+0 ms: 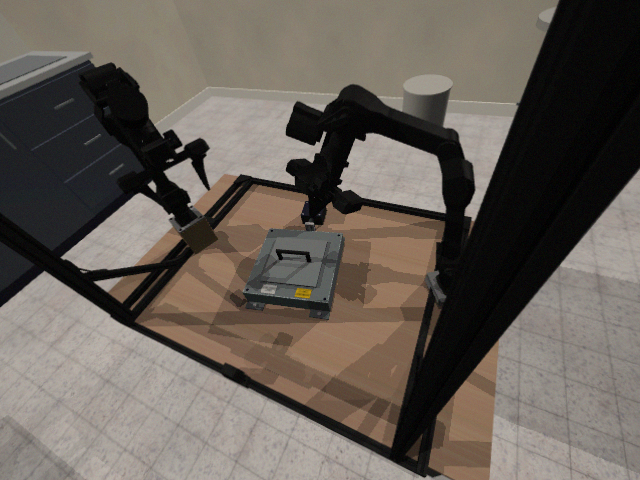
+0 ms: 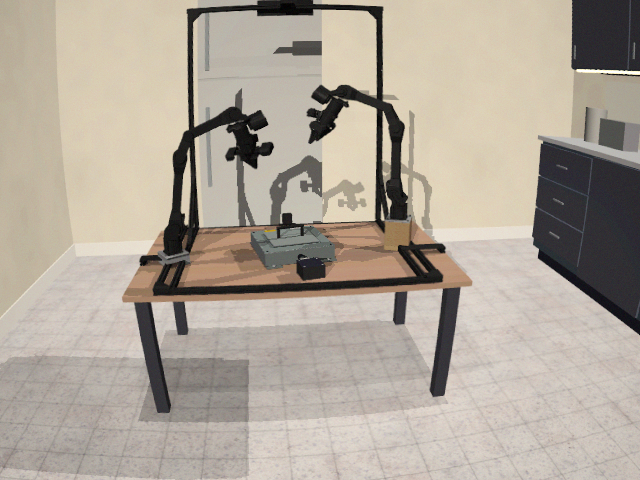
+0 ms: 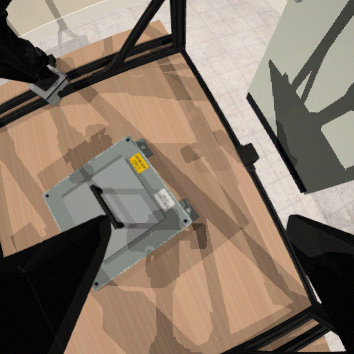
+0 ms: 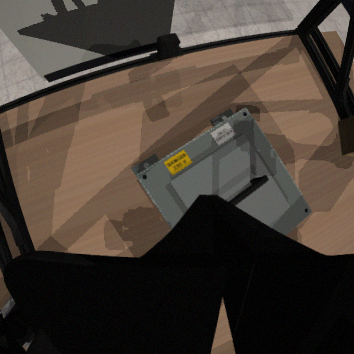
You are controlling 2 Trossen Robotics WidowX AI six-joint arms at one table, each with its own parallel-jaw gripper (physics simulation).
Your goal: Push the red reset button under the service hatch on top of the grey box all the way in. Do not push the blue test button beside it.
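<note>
The grey box (image 1: 332,267) (image 2: 290,257) (image 3: 56,207) (image 4: 154,182) lies flat in the middle of the table. Its service hatch (image 1: 296,272) (image 3: 119,177) (image 4: 207,179) is down, with a black handle (image 1: 293,254) (image 2: 290,231) (image 3: 103,205) (image 4: 249,189) on top. The red and blue buttons are hidden under it. My right gripper (image 1: 311,224) (image 2: 251,163) (image 4: 206,203) is shut and empty, high above the box's far edge, pointing down. My left gripper (image 2: 314,137) (image 3: 199,223) is open and empty, high up and off to the side of the box.
A black frame (image 1: 237,376) (image 2: 294,287) runs round the table edge with a small black block (image 2: 310,269) (image 3: 247,154) (image 4: 168,43) on it. A tall black post (image 1: 509,214) stands in the foreground. The left arm's tan base block (image 1: 196,233) (image 2: 397,233) sits at a corner.
</note>
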